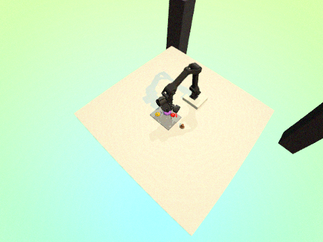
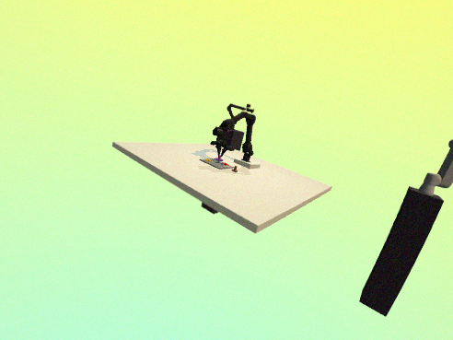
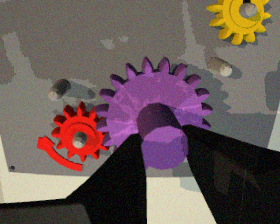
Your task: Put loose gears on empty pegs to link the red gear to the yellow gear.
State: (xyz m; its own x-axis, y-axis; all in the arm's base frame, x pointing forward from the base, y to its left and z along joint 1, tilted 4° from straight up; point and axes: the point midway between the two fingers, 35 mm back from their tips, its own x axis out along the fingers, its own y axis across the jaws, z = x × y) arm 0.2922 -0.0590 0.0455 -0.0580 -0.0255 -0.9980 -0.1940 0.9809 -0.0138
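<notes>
Right now the red gear is 2 cm behind my gripper tip, 4 cm to the left of it and 4 cm below it. From my gripper tip the other things lie so: yellow gear (6 cm ahead, 5 cm to the right, 4 cm below); purple gear (1 cm below); brown gear (1 cm ahead, 17 cm to the left, 4 cm below).
</notes>
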